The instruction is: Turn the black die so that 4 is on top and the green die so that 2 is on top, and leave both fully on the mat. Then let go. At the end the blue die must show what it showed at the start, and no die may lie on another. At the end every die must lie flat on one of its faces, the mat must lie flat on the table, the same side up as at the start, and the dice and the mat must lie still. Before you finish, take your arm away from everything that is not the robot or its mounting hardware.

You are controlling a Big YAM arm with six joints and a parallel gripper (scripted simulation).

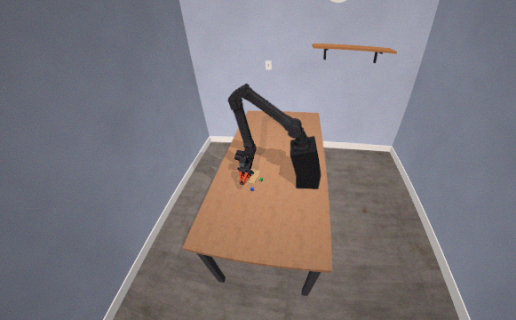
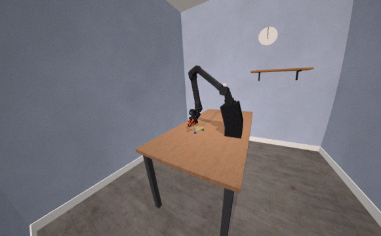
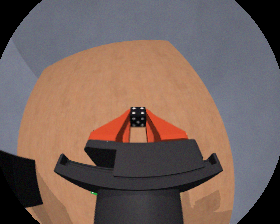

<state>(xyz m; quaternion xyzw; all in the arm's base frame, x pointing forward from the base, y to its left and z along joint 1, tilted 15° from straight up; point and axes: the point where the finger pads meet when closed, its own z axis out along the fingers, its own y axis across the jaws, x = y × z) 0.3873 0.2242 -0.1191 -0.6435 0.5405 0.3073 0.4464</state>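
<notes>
Now: hand 7 cm above the blue die, 5 cm past it and 3 cm to the left of it. The rest, counted from my hand: black die (right at my hand); green die (13 cm to the right, 8 cm behind, 7 cm below); tan mat (16 cm to the right, 8 cm below, 3 cm ahead).
</notes>
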